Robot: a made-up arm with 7 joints.
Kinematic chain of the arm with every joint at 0, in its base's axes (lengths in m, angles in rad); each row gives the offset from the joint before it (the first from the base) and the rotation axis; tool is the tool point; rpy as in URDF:
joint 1: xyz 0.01 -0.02 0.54 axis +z
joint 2: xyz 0.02 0 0.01 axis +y
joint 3: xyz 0 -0.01 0.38 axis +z
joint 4: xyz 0.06 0 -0.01 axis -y
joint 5: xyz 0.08 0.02 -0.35 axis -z
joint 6: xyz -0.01 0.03 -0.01 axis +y
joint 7: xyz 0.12 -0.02 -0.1 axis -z
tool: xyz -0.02 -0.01 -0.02 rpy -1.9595 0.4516 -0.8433
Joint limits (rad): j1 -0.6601..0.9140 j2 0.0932..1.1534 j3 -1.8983..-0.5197 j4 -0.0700..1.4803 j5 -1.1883..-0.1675 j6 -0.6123..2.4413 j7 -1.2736..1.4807
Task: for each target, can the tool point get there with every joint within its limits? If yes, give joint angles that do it. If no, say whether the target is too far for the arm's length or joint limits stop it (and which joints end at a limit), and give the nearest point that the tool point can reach.
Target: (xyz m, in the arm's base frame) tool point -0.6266 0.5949 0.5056
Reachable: no: joint limits stop it (at a limit: joint 1, joint 2, joint 3, joint 5, joint 7) | nearest point -0.1945 -0.0004 0.5587 | short by 0.738 m
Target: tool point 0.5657 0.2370 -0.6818
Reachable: no: too far | nearest point 0.4461 0.1817 0.1538 | short by 0.846 m
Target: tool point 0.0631 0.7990 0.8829
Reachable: no: joint limits stop it (at a limit: joint 1, joint 3, joint 4, joint 5, joint 6, joint 7) | nearest point 0.4702 0.4203 0.8571 | short by 0.557 m
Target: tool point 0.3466 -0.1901 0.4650
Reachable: yes | joints 0.7268 0.2996 -1.3504 0.4099 -0.7067 0.2816 0.4686
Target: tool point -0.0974 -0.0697 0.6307
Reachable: yes | joints -0.2546 0.8415 -1.7111 0.1007 -0.9077 2.1069 -0.9933
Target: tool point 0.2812 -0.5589 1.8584
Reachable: no: too far | nearest point 0.2189 -0.4352 1.1357 | short by 0.736 m
